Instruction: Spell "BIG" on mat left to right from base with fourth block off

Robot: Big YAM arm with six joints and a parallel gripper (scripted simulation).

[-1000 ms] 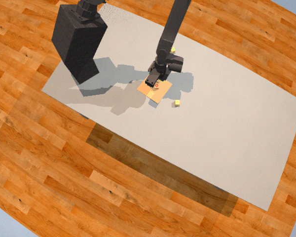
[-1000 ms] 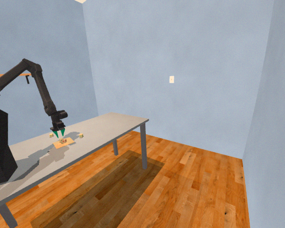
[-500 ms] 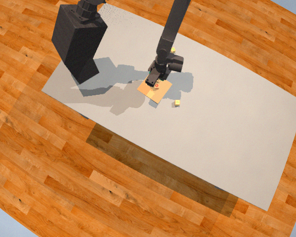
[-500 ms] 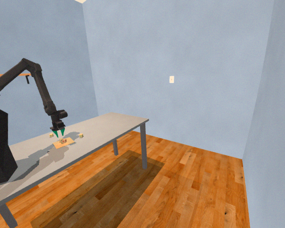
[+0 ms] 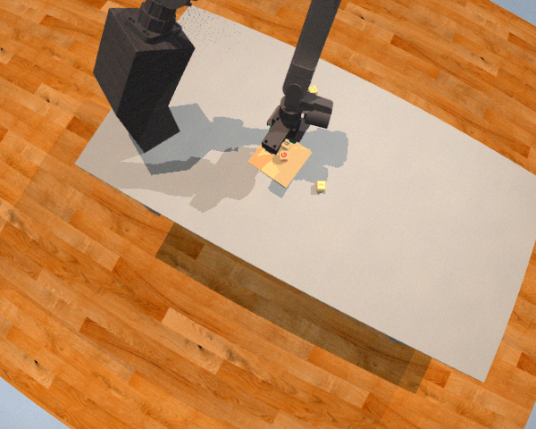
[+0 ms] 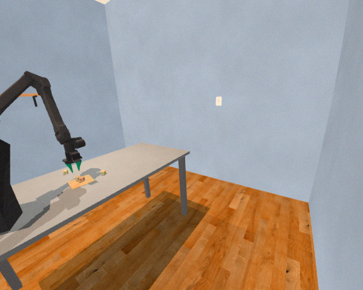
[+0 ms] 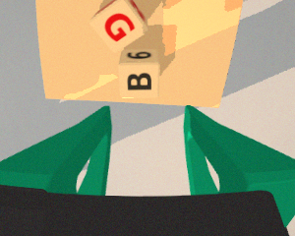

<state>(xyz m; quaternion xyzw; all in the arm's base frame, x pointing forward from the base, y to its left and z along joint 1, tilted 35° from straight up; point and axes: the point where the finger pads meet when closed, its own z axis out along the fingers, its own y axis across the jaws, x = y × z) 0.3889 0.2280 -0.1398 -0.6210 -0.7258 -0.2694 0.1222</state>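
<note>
My hand is 7 cm above the mat, 4 cm to the left of it and 1 cm short of it. Round my hand: block (21 cm to the left, 6 cm below, 6 cm behind).
</note>
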